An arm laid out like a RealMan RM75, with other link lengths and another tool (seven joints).
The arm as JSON. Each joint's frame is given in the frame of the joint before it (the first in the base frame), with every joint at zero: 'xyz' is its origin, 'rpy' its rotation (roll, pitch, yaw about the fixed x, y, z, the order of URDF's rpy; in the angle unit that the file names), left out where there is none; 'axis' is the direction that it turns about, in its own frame. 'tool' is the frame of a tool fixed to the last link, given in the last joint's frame.
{
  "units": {
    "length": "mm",
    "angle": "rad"
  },
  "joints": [
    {
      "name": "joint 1",
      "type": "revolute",
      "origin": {
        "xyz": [
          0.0,
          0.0,
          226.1
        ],
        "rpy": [
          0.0,
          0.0,
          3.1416
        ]
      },
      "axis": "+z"
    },
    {
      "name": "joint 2",
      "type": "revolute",
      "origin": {
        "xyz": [
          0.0,
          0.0,
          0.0
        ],
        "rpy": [
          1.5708,
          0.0,
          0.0
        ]
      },
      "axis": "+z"
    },
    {
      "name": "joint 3",
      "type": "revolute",
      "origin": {
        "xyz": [
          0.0,
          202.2,
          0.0
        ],
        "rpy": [
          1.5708,
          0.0,
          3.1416
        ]
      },
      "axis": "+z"
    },
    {
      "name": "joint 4",
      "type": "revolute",
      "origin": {
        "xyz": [
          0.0,
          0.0,
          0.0
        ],
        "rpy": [
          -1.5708,
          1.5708,
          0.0
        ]
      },
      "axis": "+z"
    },
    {
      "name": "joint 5",
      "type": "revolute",
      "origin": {
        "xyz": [
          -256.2,
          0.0,
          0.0
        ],
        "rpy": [
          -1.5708,
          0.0,
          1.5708
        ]
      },
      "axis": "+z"
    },
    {
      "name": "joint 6",
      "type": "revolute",
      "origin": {
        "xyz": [
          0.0,
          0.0,
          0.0
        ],
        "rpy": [
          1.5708,
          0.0,
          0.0
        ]
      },
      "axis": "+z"
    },
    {
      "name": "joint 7",
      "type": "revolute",
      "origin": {
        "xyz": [
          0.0,
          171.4,
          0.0
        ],
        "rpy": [
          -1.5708,
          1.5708,
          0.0
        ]
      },
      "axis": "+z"
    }
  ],
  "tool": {
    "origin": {
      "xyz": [
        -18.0,
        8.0,
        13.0
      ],
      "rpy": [
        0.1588,
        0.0,
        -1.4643
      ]
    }
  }
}
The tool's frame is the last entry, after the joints.
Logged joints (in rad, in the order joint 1, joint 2, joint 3, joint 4, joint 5, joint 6, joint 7), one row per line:
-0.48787 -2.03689 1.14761 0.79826 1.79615 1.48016 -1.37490
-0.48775 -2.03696 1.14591 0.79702 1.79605 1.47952 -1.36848
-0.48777 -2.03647 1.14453 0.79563 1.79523 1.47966 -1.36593
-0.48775 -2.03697 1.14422 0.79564 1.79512 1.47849 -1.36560
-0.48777 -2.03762 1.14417 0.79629 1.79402 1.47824 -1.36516
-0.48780 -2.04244 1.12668 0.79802 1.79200 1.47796 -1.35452
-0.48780 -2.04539 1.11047 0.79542 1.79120 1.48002 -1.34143
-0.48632 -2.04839 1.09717 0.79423 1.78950 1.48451 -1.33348
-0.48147 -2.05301 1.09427 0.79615 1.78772 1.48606 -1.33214
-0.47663 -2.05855 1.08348 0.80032 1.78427 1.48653 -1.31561
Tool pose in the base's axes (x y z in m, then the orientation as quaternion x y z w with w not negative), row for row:
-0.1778 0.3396 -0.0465 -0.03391 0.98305 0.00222 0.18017
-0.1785 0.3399 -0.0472 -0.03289 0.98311 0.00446 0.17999
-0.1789 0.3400 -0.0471 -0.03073 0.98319 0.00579 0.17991
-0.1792 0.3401 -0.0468 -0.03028 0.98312 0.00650 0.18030
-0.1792 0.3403 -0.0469 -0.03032 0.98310 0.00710 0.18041
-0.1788 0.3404 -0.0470 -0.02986 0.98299 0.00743 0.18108
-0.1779 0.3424 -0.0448 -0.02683 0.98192 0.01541 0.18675
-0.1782 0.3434 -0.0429 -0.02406 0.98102 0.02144 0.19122
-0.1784 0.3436 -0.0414 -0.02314 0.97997 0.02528 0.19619
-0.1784 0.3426 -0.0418 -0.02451 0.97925 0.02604 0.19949
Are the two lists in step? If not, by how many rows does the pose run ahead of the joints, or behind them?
The pose runs 1 row behind the joints: the pose in row i belongs to the joints in row i - 1.
